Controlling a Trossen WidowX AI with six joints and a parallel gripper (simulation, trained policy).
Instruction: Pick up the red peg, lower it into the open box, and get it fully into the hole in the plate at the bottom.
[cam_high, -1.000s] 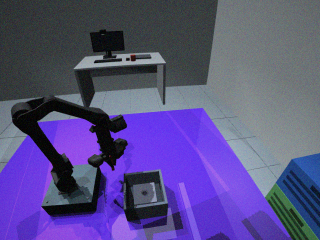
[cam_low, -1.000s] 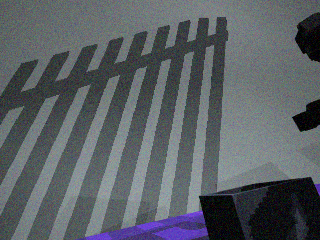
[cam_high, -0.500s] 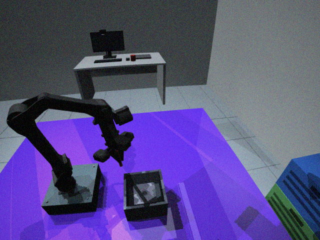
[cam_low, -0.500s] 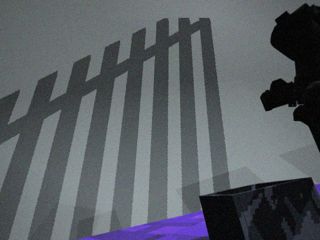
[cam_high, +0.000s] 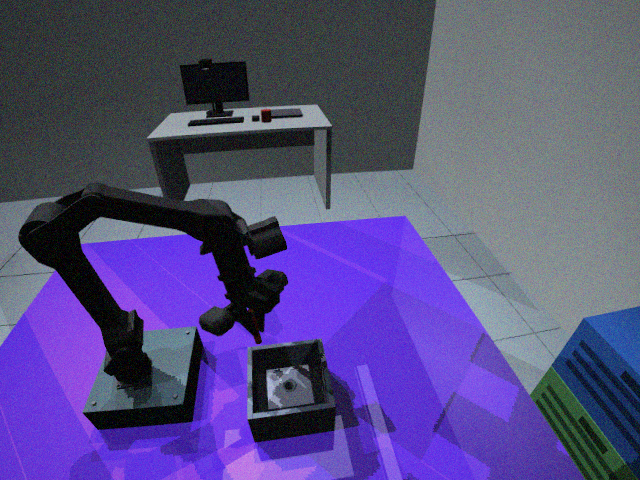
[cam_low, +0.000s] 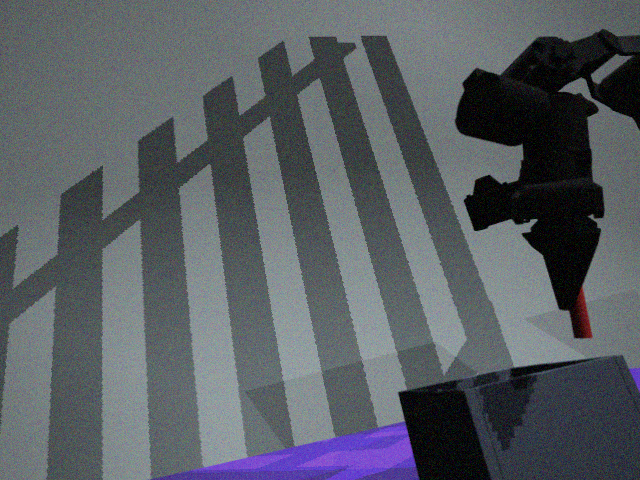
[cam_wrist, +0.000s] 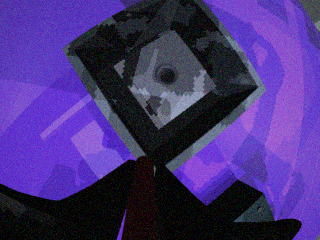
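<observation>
Right now my gripper tip is 100 mm above the grey plate, 80 mm to the left of it and 40 mm short of it. The rest, counted from my gripper tip: dark box 120 mm below, 80 mm to the right, 40 mm ahead; then red peg 10 mm to the left, 10 mm behind, 10 mm above.
</observation>
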